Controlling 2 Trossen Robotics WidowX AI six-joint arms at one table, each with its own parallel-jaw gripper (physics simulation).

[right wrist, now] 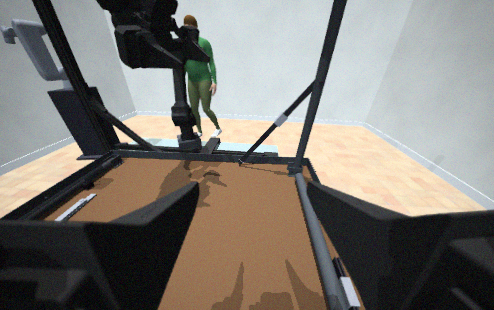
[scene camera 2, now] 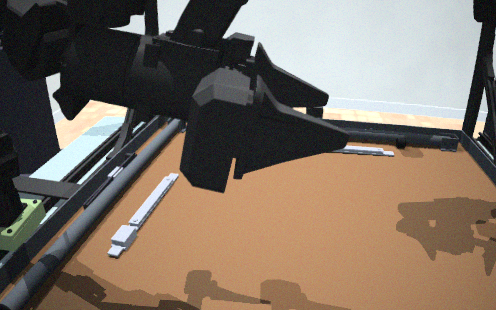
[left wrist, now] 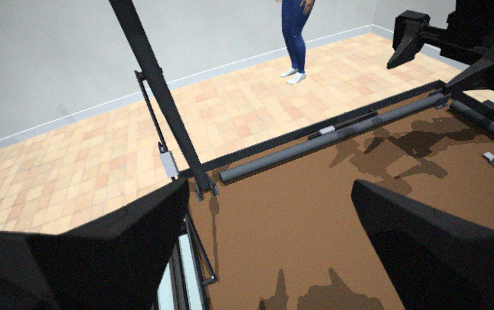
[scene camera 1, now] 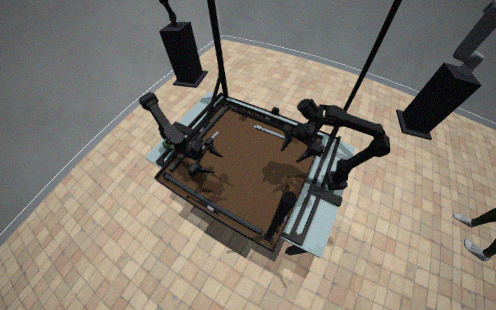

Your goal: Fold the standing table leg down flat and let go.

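The black standing leg (scene camera 1: 280, 215) (left wrist: 160, 95) (right wrist: 318, 85) rises from the front right corner of the brown upside-down tabletop (scene camera 1: 240, 145) (left wrist: 280, 215) (right wrist: 235, 215) in scene camera 1. Its side brace (left wrist: 151, 107) (right wrist: 262, 137) carries a silver lock piece. My left gripper (scene camera 1: 291, 154) (left wrist: 271, 187) (right wrist: 197, 63) is open and empty above the tabletop, apart from the leg. My right gripper (scene camera 1: 216, 163) (scene camera 2: 337, 117) (left wrist: 413, 77) (right wrist: 254, 187) is open and empty above the opposite side of the tabletop, far from the leg. The leg does not show in scene camera 2.
A folded leg (scene camera 1: 225, 210) (left wrist: 300, 149) lies along the front edge. Another folded leg (scene camera 2: 125, 175) lies along the left edge. Silver bars (scene camera 2: 152, 200) (scene camera 2: 367, 150) lie on the tabletop. Tall black posts (scene camera 1: 215, 45) (scene camera 1: 372, 55) rise at the back corners.
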